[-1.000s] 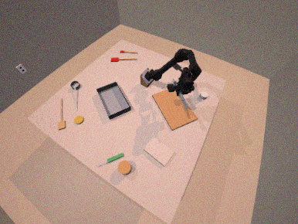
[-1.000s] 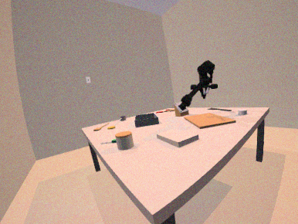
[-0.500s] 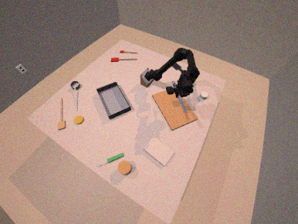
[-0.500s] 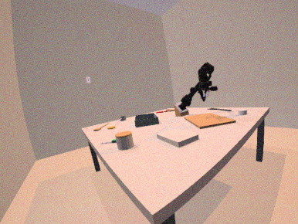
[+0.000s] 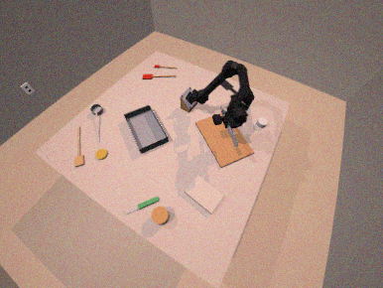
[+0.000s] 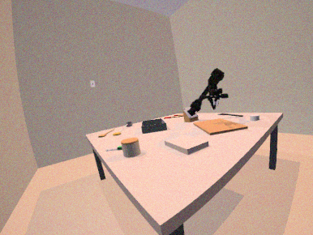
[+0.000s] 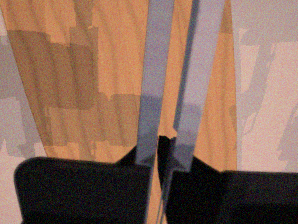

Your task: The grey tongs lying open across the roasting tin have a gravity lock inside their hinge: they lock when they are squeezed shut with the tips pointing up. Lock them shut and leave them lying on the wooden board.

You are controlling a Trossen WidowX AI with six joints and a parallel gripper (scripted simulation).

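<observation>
Right now the wooden board is 11 cm below my gripper tip and 1 cm behind it. Also, from my gripper tip: roasting tin: 48 cm to the right, 17 cm ahead, 9 cm below; then green-handled tool: 59 cm ahead, 23 cm to the right, 11 cm below; then white block: 38 cm ahead, 10 cm below, 4 cm to the left.
</observation>
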